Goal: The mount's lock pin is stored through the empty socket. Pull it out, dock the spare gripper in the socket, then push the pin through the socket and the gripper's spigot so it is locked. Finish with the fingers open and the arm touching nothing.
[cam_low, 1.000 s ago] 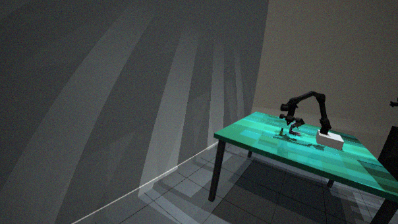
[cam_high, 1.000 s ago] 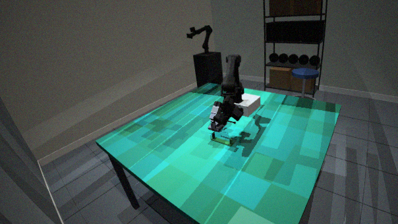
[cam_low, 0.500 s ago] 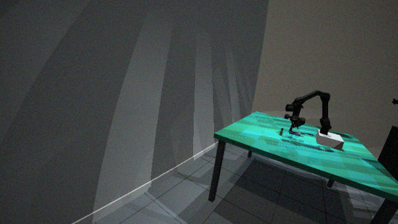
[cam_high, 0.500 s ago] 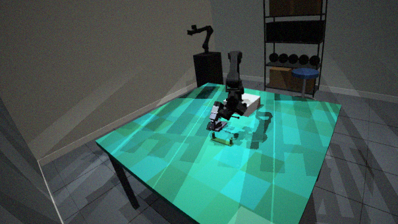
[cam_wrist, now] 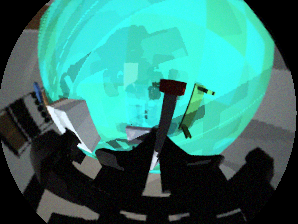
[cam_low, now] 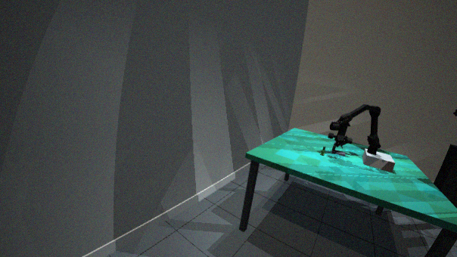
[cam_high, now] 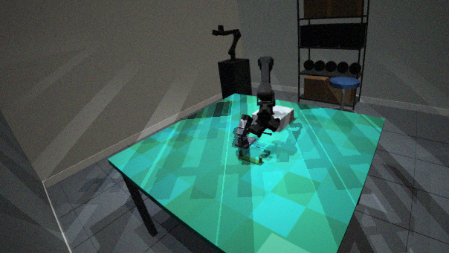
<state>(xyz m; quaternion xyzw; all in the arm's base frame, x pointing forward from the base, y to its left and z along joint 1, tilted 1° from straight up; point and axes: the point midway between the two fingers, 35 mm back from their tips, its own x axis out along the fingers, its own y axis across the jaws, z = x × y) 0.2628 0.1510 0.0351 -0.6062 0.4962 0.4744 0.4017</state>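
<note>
The grey mount lies 110 mm to the right of my gripper tip, 30 mm below it and 10 mm ahead of it. The rest, counted from my gripper tip: spare gripper: 120 mm to the right, 30 mm above, 20 mm behind; olive mount: 100 mm ahead, 60 mm below, 20 mm to the left.
</note>
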